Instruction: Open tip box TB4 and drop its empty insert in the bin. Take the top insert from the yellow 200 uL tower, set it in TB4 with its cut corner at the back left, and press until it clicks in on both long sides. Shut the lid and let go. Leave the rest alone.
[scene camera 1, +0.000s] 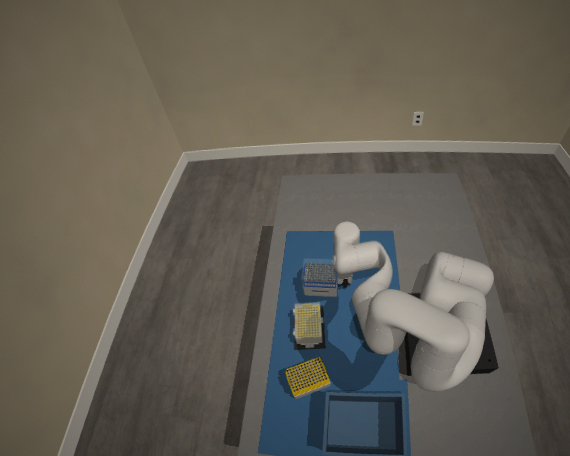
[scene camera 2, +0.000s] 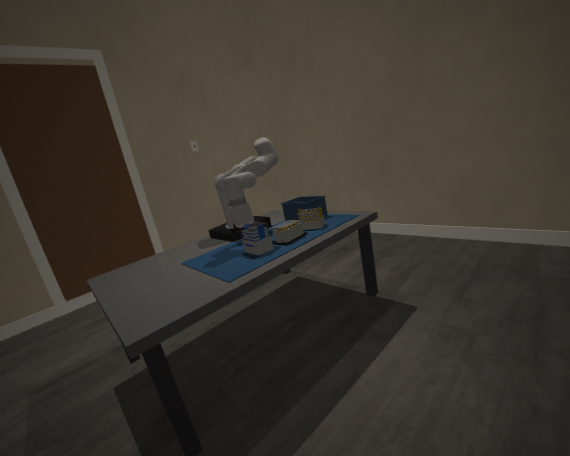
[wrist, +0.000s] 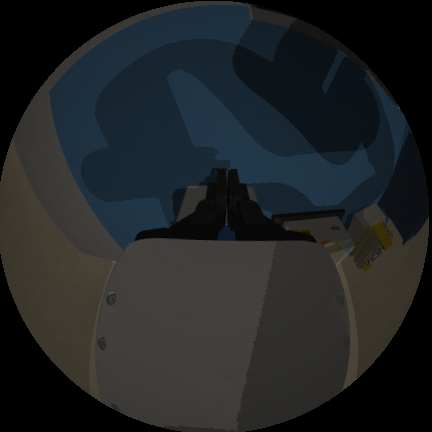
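Tip box TB4 (scene camera 1: 308, 325) (scene camera 2: 289, 233) (wrist: 327, 226) stands on a black base in the middle of the row. A yellow grid shows through its clear lid, which looks shut. The yellow 200 uL tower (scene camera 1: 307, 378) (scene camera 2: 311, 218) (wrist: 382, 235) stands turned at an angle between TB4 and the bin. The bin (scene camera 1: 327, 422) (scene camera 2: 295, 210) is an open blue box. My gripper (scene camera 1: 345, 283) (wrist: 225, 182) is shut and empty, beside the blue-banded tower, on the robot base's side of it. The fingertips are hard to make out in scene camera 2. The insert's cut corner is too small to tell.
The blue-banded tower (scene camera 1: 320, 286) (scene camera 2: 257, 245) (wrist: 190, 198) stands close beside my gripper and is partly hidden by the fingers in the wrist view. The blue mat (scene camera 1: 280, 425) (scene camera 2: 230, 272) lies on the grey table (scene camera 1: 370, 200) (scene camera 2: 145, 305). The arm's black base (scene camera 1: 487, 362) (scene camera 2: 220, 232) is on the table.
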